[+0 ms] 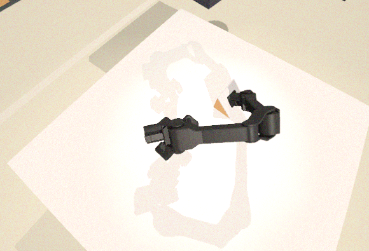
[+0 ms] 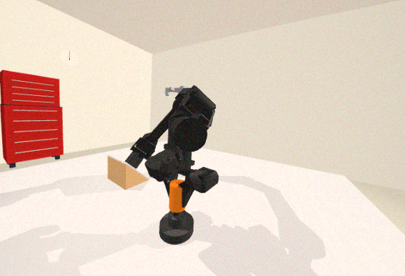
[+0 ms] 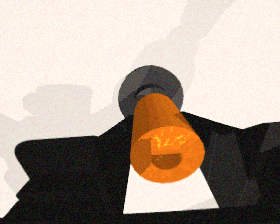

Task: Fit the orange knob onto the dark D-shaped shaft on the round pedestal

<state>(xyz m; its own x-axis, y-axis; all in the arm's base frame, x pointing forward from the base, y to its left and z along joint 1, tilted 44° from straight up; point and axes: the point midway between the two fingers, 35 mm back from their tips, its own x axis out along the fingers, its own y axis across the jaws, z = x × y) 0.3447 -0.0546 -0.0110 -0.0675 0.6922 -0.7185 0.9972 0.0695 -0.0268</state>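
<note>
My gripper tip is now 2 cm below the orange knob. Round my gripper tip: round pedestal 4 cm below.
</note>
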